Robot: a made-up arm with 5 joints.
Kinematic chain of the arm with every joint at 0, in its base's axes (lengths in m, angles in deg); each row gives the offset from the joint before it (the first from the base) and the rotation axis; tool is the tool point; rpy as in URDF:
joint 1: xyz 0 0 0.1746 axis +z
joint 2: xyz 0 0 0 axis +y
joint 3: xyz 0.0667 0 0.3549 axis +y
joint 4: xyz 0.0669 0 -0.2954 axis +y
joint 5: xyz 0.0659 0 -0.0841 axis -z
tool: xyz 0 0 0 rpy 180 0 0
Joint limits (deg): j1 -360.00..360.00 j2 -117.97..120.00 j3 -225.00..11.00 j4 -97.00..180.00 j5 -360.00..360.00
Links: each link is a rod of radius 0.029 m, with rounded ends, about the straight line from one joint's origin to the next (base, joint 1, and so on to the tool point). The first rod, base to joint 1, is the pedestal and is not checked.
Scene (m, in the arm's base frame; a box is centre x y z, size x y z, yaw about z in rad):
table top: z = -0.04
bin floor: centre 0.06 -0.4 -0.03 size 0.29 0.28 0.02 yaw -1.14
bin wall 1: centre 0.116 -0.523 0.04 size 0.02 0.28 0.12 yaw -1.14
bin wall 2: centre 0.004 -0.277 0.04 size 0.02 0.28 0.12 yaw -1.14
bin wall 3: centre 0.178 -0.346 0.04 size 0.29 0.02 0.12 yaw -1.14
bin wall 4: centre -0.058 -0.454 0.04 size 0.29 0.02 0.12 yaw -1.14
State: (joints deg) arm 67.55 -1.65 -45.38 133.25 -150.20
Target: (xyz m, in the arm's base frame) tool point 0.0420 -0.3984 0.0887
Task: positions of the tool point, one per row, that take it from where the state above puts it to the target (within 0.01 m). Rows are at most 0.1 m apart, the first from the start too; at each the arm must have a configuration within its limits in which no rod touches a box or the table.
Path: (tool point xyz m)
1: 0.1504 0.2053 0.3012
2: 0.2071 0.1738 0.2943
3: 0.2565 0.1263 0.2866
4: 0.2942 0.0649 0.2783
5: 0.3164 -0.0073 0.2693
6: 0.3199 -0.0863 0.2596
7: 0.3029 -0.1671 0.2494
8: 0.2648 -0.2440 0.2385
9: 0.2068 -0.3116 0.2270
10: 0.1312 -0.3647 0.2149
11: 0.0420 -0.3984 0.2022
12: 0.0424 -0.4023 0.1457
13: 0.0420 -0.3984 0.0887

